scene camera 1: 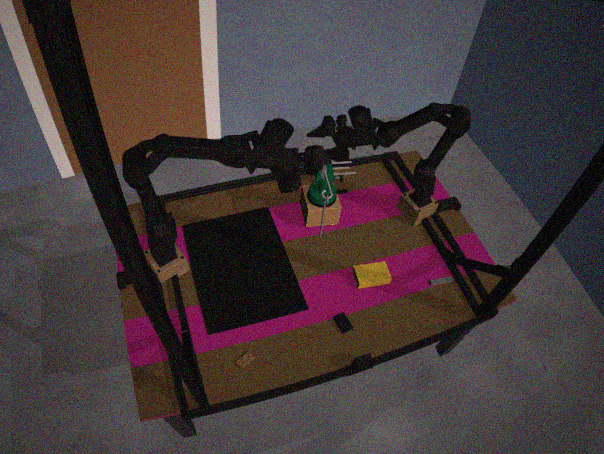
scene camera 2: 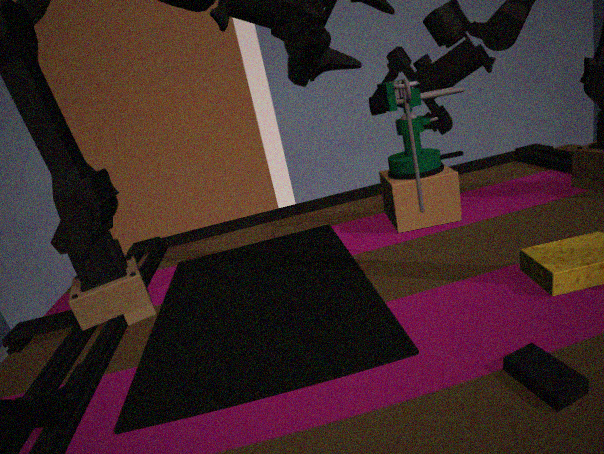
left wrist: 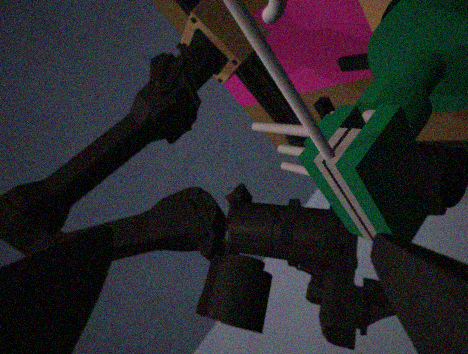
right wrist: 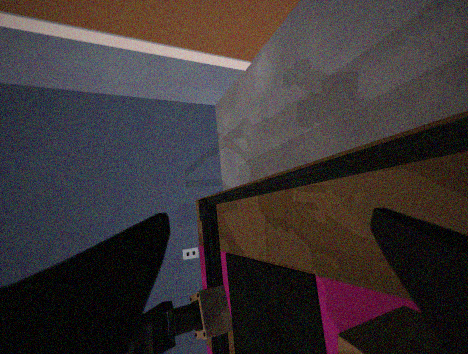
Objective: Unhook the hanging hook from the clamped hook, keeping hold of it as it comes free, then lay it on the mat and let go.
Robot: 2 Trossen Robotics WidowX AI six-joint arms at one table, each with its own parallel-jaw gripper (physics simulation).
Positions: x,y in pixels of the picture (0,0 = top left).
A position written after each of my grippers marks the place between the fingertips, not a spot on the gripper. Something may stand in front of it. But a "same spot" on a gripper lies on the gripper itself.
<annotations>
My left gripper shows in scene camera 1 [319,163], in scene camera 2 [376,39] and in the left wrist view [245,242]; in the right wrist view it is out of frame. My right gripper shows in scene camera 1, in scene camera 2, in the left wrist view [450,252] and in the right wrist view [268,220]. The same spot on a black mat: [right wrist: 268,301] is [scene camera 1: 237,228]. One and the same spot on my right gripper: [scene camera 2: 392,74] is [scene camera 1: 322,135].
</annotations>
